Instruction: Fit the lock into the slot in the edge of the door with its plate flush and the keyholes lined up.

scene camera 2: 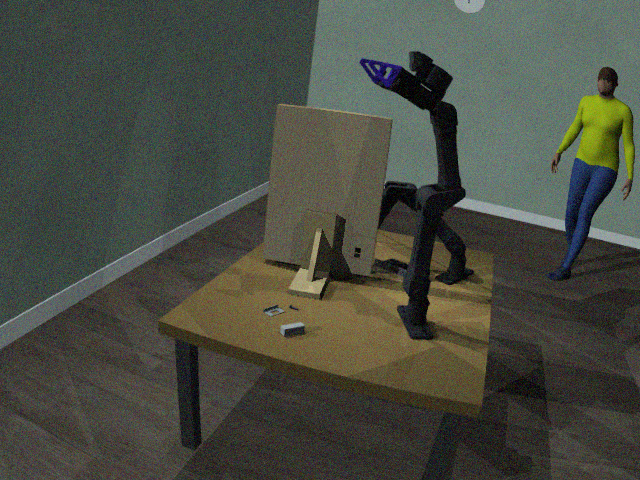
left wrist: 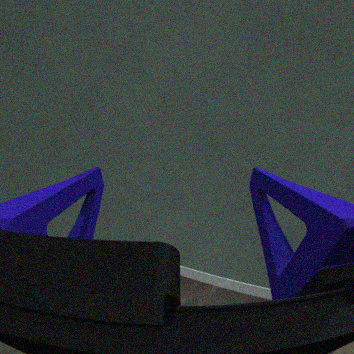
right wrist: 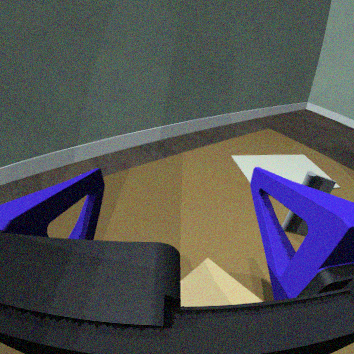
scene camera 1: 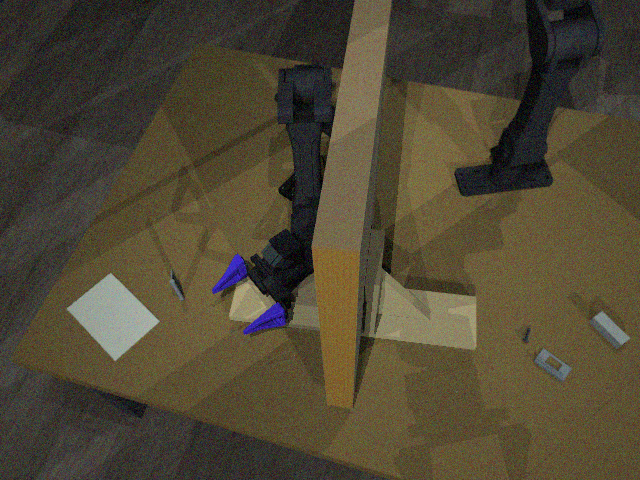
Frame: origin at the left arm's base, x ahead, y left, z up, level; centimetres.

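Seen in the pictures: left gripper, fingertip midpoint: (scene camera 2: 364,61) (left wrist: 176,175); right gripper, fingertip midpoint: (right wrist: 176,175) (scene camera 1: 227,312); left arm's base at its link origin: (scene camera 2: 414,323) (scene camera 1: 502,178); right arm's base at its link origin: (scene camera 2: 454,276) (scene camera 1: 313,110).
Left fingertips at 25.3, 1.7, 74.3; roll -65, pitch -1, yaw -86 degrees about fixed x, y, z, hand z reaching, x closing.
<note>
Offsets run from my left fingertips to a thing's top centre, as dx, dy, dz. "pt": to the spot under its first point.
The door @(+1.1, -38.8, -18.2) (scene camera 1: 338,320) (scene camera 2: 325,175) stands upright; two dark holes (scene camera 2: 357,252) show low in its face. The slot in its edge does not show. A grey block @(+11.8, +6.8, -72.1) (scene camera 1: 610,329) (scene camera 2: 292,329) lies right of the door in scene camera 1. A slim grey piece @(-7.1, -71.6, -66.7) (scene camera 1: 176,285) (right wrist: 319,181) lies left of the door, near a white sheet; I cannot tell which is the lock. My right gripper (scene camera 1: 229,313) (right wrist: 176,175) is open and empty, left of the door. My left gripper (scene camera 2: 362,60) (left wrist: 176,175) is open and empty, high above the door top.
The door stands in a pale wooden foot @(pt +6.7, -20.6, -72.5) (scene camera 1: 454,321) (scene camera 2: 305,290). A small plate with an opening @(+16.5, -5.0, -73.3) (scene camera 1: 542,360) (scene camera 2: 267,311) and a small dark pin @(+10.5, -7.7, -73.3) (scene camera 1: 526,334) (scene camera 2: 293,307) lie near the block. A white sheet @(-4.4, -85.0, -74.2) (scene camera 1: 113,316) (right wrist: 280,166) lies at the left. A person (scene camera 2: 602,129) stands beyond the table.
</note>
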